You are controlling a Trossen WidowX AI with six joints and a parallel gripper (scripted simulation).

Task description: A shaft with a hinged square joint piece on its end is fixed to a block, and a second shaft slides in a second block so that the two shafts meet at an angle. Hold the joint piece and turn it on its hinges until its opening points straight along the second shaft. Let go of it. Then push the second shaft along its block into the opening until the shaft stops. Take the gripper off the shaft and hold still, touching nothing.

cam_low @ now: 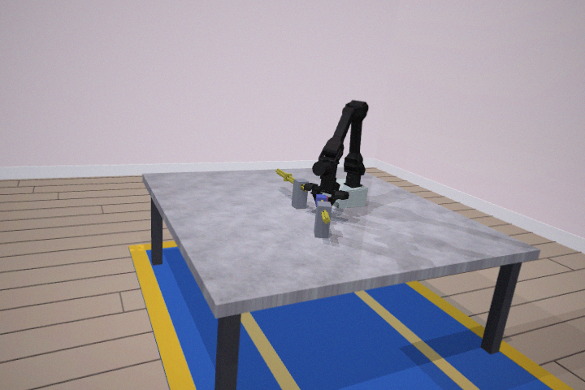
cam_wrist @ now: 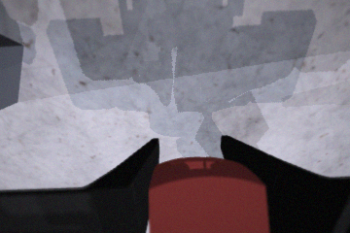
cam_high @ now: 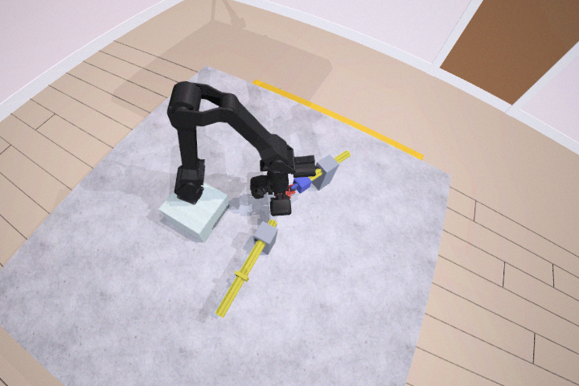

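My gripper tip is now 50 mm below the red joint piece and 10 mm short of it.
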